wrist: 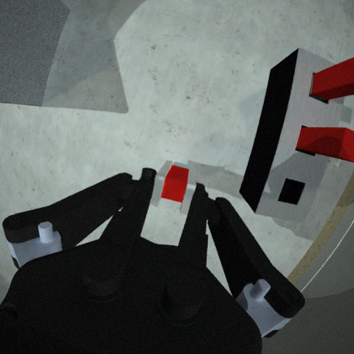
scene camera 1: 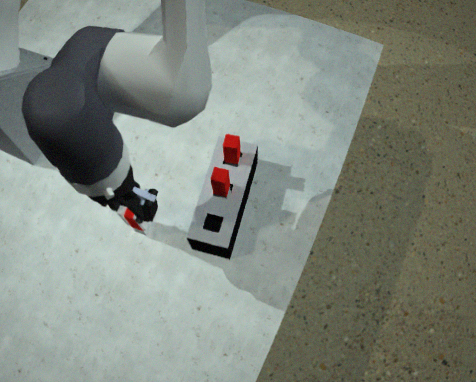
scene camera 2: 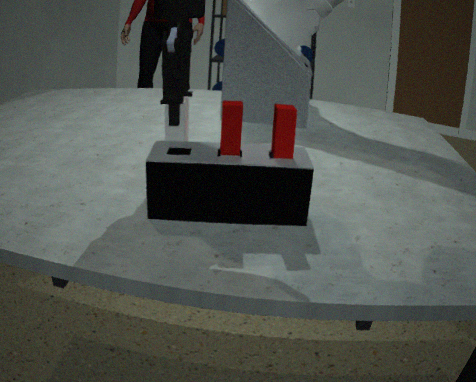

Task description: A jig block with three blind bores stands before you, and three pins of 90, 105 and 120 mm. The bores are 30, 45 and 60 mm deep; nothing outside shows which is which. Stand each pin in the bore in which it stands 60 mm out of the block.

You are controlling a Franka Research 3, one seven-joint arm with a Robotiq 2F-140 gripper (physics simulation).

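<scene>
The jig block (scene camera 1: 206, 206) (scene camera 2: 227, 192) (wrist: 270, 196) stands on the table. Its end bore (scene camera 1: 213, 223) (scene camera 2: 179, 151) (wrist: 291, 191) is empty. One red pin (scene camera 1: 220, 182) (scene camera 2: 231, 128) (wrist: 325, 141) stands upright in the middle bore, another red pin (scene camera 1: 231, 149) (scene camera 2: 284, 131) (wrist: 337, 79) in the bore at the other end. They stick out about equally far. My gripper (scene camera 1: 132, 220) (scene camera 2: 177, 122) (wrist: 178, 174) is shut on the third red pin (scene camera 1: 131, 217) (wrist: 176, 183), which is upright beside the block, near the empty bore's end. The pads hide its sides; its lower end is hidden.
The pale table (scene camera 1: 165, 310) (scene camera 2: 65, 200) (wrist: 200, 100) carries the block. The grey robot base (scene camera 2: 265, 80) (wrist: 25, 50) stands behind the block in scene camera 2. A person (scene camera 2: 150, 45) and a brown door panel (scene camera 2: 435, 60) show in the background.
</scene>
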